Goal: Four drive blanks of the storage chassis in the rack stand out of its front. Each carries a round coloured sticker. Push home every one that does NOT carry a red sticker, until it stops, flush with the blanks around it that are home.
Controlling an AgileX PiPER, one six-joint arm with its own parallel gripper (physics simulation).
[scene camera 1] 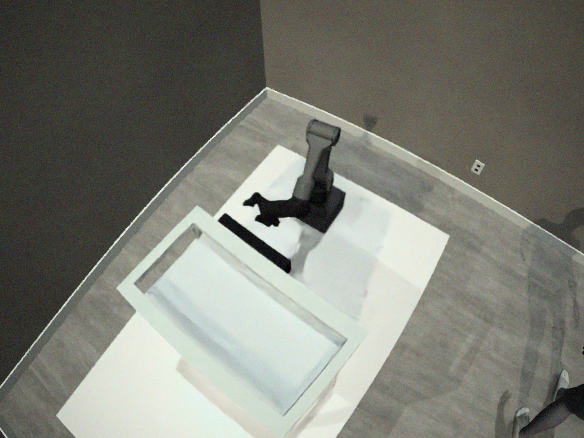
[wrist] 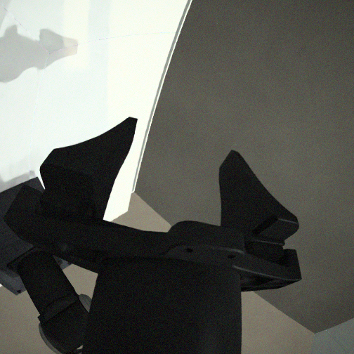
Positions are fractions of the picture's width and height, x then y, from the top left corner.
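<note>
My gripper (wrist: 0.51, 0.41) is visible. A rack (scene camera 1: 0.39, 0.70) is visible as well; in the wrist view the rack is out of frame.
</note>
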